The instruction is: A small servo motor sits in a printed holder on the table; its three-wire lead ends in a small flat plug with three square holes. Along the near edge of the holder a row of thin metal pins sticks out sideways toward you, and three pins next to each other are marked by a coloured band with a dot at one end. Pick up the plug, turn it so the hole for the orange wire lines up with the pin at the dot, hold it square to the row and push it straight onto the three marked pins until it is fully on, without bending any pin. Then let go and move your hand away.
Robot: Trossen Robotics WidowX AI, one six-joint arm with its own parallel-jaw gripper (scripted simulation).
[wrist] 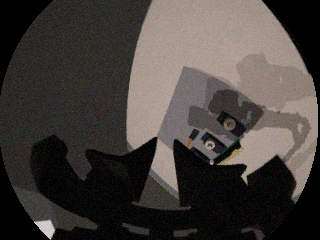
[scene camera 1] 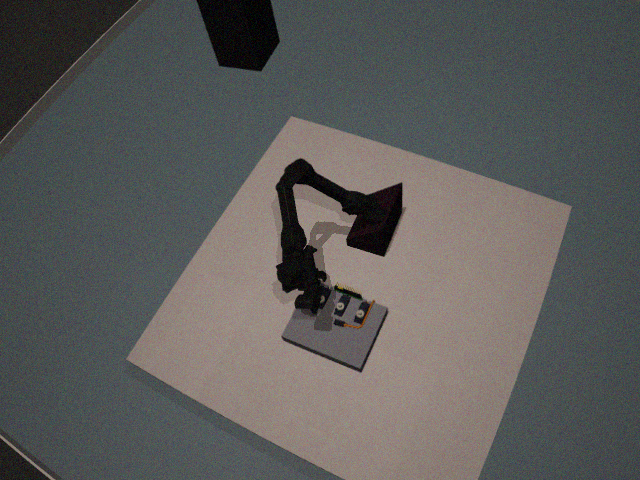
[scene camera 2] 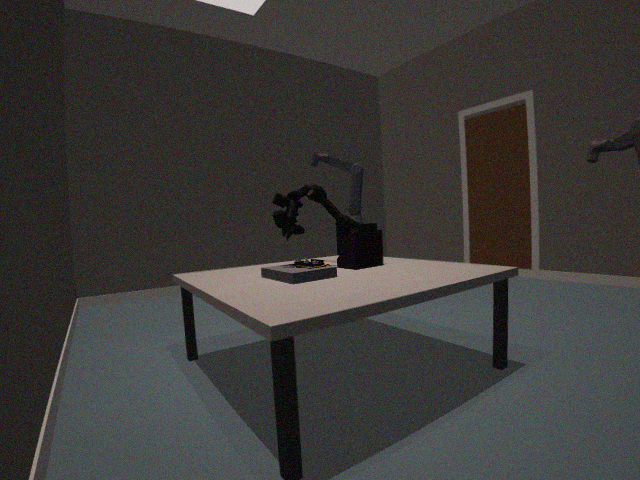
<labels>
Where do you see a grey printed holder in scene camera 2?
287, 273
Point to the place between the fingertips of my gripper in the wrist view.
165, 140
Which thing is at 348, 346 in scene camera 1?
A grey printed holder.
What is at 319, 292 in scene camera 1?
My gripper.
</labels>
